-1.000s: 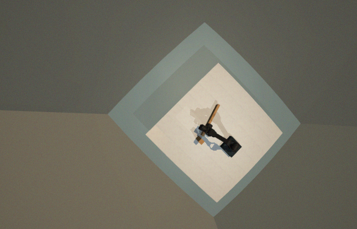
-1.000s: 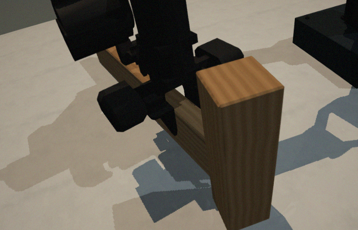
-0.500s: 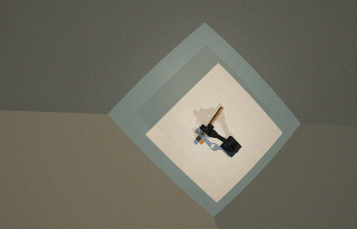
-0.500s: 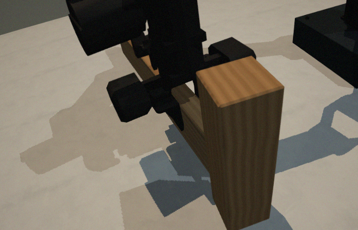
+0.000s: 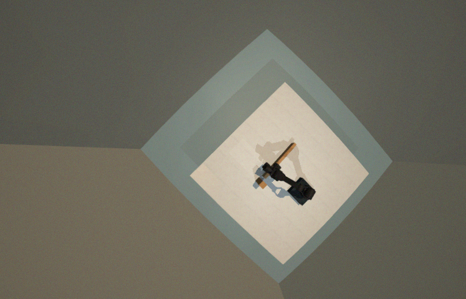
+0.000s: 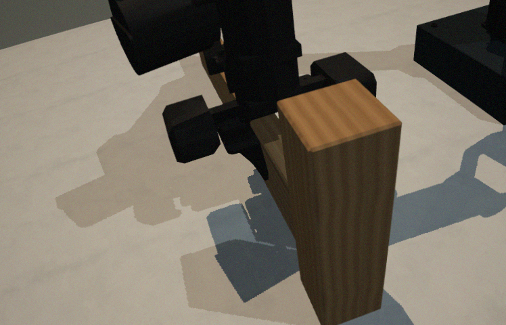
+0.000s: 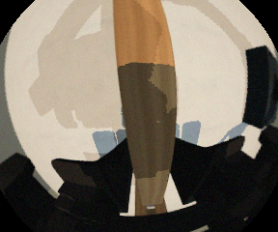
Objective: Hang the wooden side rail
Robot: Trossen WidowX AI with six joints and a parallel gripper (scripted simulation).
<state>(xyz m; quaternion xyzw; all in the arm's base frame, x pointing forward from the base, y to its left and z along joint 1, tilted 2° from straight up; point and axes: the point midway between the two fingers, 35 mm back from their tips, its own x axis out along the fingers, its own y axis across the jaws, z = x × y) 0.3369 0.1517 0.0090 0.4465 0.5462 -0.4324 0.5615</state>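
My gripper tip is 30 mm past the wooden headboard post, 130 mm to the right of it and 60 mm below it.
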